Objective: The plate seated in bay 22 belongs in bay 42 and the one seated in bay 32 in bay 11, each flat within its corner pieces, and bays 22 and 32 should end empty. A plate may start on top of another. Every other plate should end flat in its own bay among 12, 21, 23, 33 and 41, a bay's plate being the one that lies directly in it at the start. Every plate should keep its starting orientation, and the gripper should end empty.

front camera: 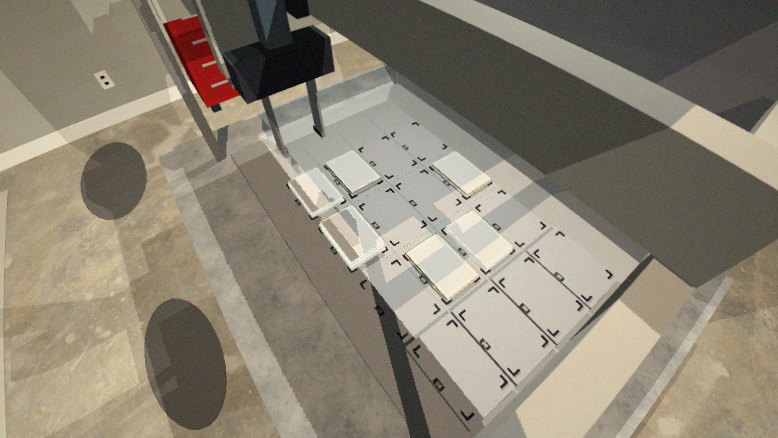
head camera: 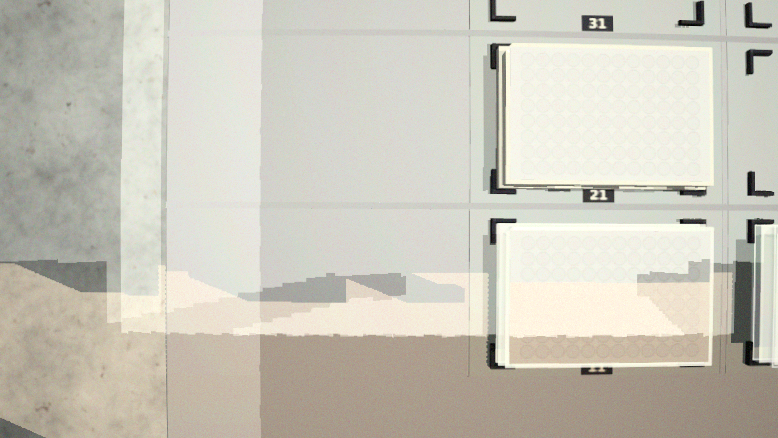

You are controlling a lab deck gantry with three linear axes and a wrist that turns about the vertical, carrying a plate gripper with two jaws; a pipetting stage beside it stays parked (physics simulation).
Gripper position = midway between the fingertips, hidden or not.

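There's my gripper [front camera: 301, 141], and I can see a bay 32 [front camera: 433, 199] as well.
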